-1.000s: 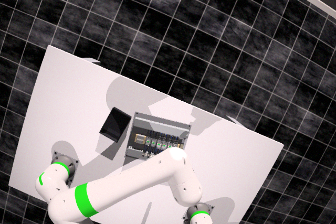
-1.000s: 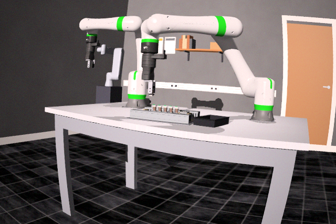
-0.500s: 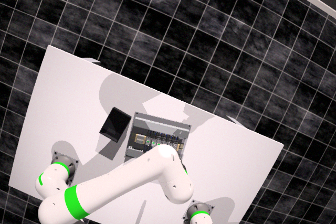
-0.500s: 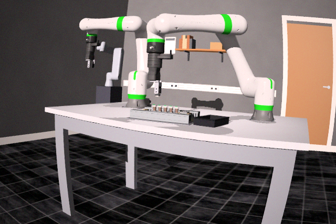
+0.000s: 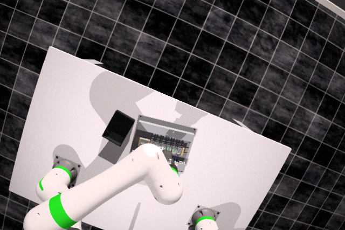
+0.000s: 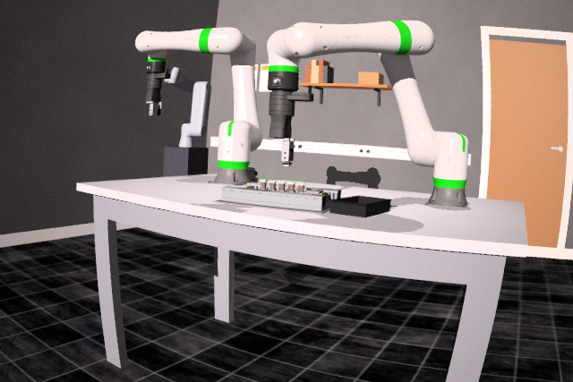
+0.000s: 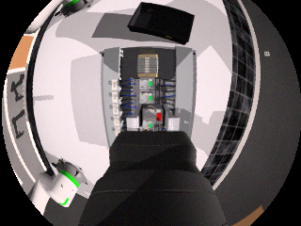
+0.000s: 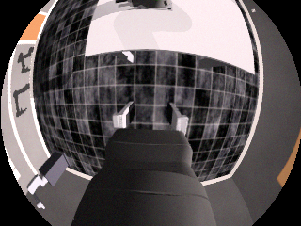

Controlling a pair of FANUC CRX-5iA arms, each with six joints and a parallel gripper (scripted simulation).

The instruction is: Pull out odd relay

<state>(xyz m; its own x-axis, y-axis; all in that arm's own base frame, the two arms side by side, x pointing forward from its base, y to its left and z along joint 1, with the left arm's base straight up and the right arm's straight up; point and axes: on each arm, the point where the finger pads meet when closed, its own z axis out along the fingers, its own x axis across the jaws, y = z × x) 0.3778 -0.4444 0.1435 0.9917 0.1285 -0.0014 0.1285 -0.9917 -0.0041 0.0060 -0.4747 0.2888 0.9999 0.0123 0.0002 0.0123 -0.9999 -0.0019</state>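
Note:
The black parts tray lies 240 mm to the left of my left hand and 130 mm below it. Round my left hand: red-button relay (10 mm below); then grey relay panel (10 mm behind, 10 mm to the right, 120 mm below).

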